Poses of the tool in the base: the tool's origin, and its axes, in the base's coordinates. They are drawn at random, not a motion.
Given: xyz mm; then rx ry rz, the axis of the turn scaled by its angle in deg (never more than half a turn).
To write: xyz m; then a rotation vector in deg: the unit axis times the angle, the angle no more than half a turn. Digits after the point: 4 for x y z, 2 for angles.
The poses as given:
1: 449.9, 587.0, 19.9, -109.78, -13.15, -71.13
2: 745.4, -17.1, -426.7, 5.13, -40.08, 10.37
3: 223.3, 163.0, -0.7, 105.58, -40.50, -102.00
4: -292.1, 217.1, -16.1, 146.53, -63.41, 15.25
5: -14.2, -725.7, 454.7, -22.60, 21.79, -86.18
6: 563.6, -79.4, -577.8, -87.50, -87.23, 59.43
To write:
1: 0.4499, 0.5870, 0.0199, -109.78, -13.15, -71.13
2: 0.7454, -0.0171, -0.4267, 5.13, -40.08, 10.37
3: 0.2233, 0.1630, -0.0007, 105.58, -40.50, -102.00
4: -0.2921, 0.2171, -0.0161, 146.53, -63.41, 15.25
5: -0.0142, -0.7257, 0.4547, -22.60, 21.79, -86.18
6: 0.5636, -0.0794, -0.5778, -87.50, -87.23, 59.43
